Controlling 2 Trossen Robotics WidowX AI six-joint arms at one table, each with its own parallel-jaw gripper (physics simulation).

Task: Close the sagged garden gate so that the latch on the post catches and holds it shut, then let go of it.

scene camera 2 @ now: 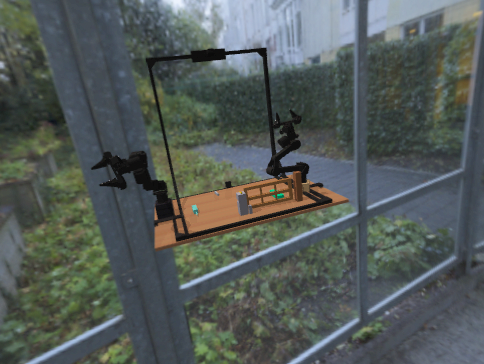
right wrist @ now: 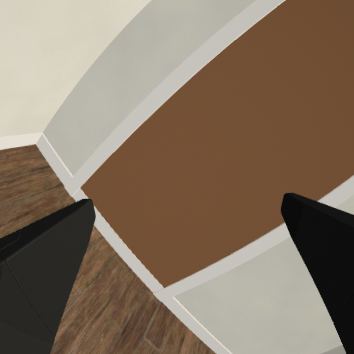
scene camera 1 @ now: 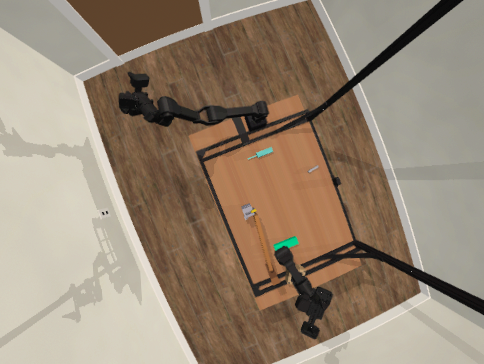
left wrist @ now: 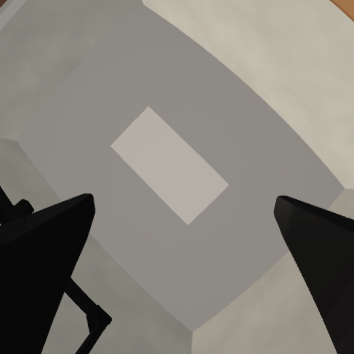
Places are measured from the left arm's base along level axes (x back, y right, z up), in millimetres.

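Pixels of known places: left gripper, fingertip midpoint: (scene camera 2: 283,110) (scene camera 1: 319,321) (left wrist: 186,204); right gripper, fingertip midpoint: (scene camera 2: 95,177) (right wrist: 189,205) (scene camera 1: 127,82); left arm's base, link origin: (scene camera 2: 302,181); right arm's base, link origin: (scene camera 2: 162,201) (scene camera 1: 256,116).
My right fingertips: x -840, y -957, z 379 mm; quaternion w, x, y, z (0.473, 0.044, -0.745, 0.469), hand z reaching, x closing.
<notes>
For each thing: its top centre in the pictures, then the offset to it from my right fingertips. "spot": a spot on its surface instead.
- wooden garden gate, top centre: (scene camera 1: 257,240) (scene camera 2: 264,183) dx +620, dy +667, dz -287 mm
- brown post, surface spot: (scene camera 1: 273,278) spot: dx +807, dy +781, dz -258 mm
- grey latch post, surface spot: (scene camera 1: 247,212) (scene camera 2: 243,201) spot: dx +491, dy +594, dz -373 mm
- yellow piece, surface spot: (scene camera 1: 254,211) (scene camera 2: 240,191) spot: dx +472, dy +627, dz -320 mm
- green block, top centre: (scene camera 1: 286,244) (scene camera 2: 276,192) dx +662, dy +870, dz -422 mm
- teal tool, top centre: (scene camera 1: 260,153) (scene camera 2: 195,208) dx +136, dy +618, dz -427 mm
- small grey piece, top centre: (scene camera 1: 313,168) (scene camera 2: 216,192) dx +168, dy +969, dz -438 mm
The wooden garden gate (scene camera 1: 262,239) (scene camera 2: 268,184) stands upright, hinged at the brown post (scene camera 1: 273,278) (scene camera 2: 298,186). Its free end is close beside the grey latch post (scene camera 1: 247,212) (scene camera 2: 242,204), which has a yellow piece (scene camera 1: 254,211) (scene camera 2: 240,192) at its top. Whether the latch has caught and how far the gate sags are too small to tell. My left gripper (scene camera 1: 316,314) (scene camera 2: 285,116) (left wrist: 186,204) is open and empty, high above the hinge-side end of the table. My right gripper (scene camera 1: 126,86) (scene camera 2: 97,176) (right wrist: 189,205) is open and empty, out beyond the opposite table end, away from the gate.
A green block (scene camera 1: 286,243) (scene camera 2: 277,194) lies beside the gate. A teal tool (scene camera 1: 264,152) (scene camera 2: 195,209) and a small grey piece (scene camera 1: 313,169) (scene camera 2: 216,193) lie farther off. A tan object (scene camera 1: 296,275) sits by the left arm. Black frame rails (scene camera 1: 227,230) edge the table.
</notes>
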